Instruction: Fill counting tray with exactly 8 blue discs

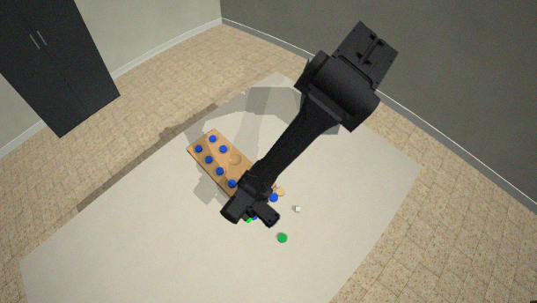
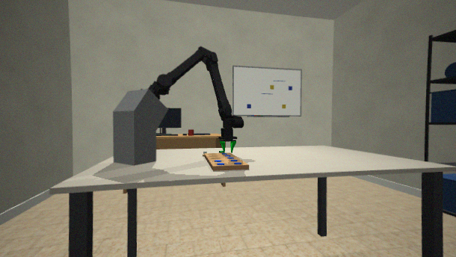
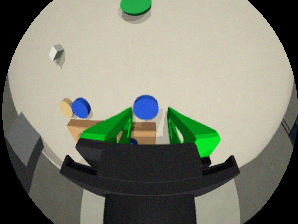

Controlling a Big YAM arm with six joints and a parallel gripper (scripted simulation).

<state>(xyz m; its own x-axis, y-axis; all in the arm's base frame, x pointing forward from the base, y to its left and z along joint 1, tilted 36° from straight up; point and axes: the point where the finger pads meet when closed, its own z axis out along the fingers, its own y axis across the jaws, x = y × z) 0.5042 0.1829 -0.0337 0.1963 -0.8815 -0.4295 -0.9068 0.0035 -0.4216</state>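
Now: the wooden counting tray 30 mm behind my hand, 230 mm to the right of it and 10 mm below it. Also, from my hand: green disc 40 mm behind, 130 mm to the left, 20 mm below; then tan disc 130 mm behind, 30 mm to the right, 20 mm below; then small white cube 150 mm behind, 70 mm to the left, 10 mm below.
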